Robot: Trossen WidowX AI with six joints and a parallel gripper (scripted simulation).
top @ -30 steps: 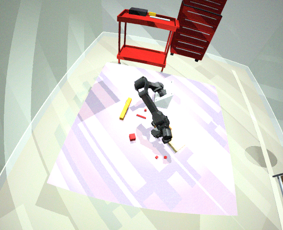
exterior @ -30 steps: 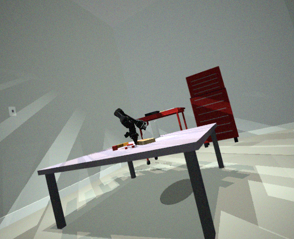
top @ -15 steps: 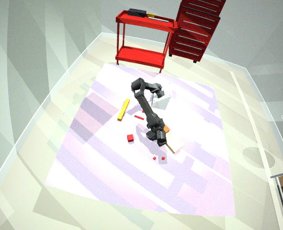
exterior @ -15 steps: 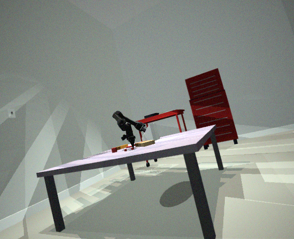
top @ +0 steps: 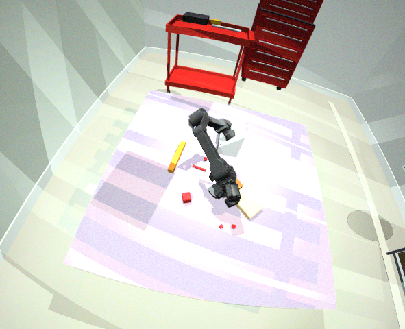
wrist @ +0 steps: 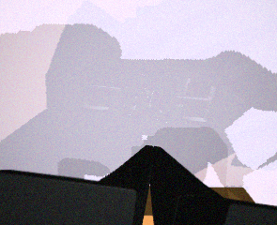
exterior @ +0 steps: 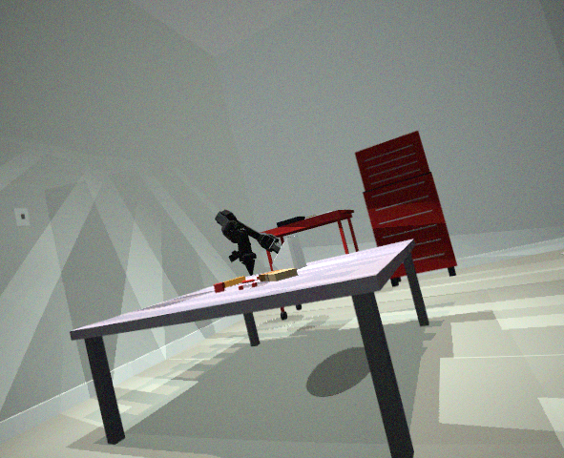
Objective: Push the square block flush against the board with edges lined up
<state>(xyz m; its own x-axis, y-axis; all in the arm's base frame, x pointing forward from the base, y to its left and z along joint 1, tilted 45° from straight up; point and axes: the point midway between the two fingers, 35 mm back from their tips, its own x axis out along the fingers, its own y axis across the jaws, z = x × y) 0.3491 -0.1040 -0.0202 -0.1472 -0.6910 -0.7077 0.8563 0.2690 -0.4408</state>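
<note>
Right now my gripper tip is 80 mm past the orange square block, 60 mm to the right of it and 30 mm above it. From my gripper tip the other things lie so: cream board 20 mm ahead, 150 mm to the left, 30 mm below; then red cube 10 mm ahead, 170 mm to the right, 20 mm below; then thin red stick 180 mm behind, 110 mm to the right, 30 mm below.
</note>
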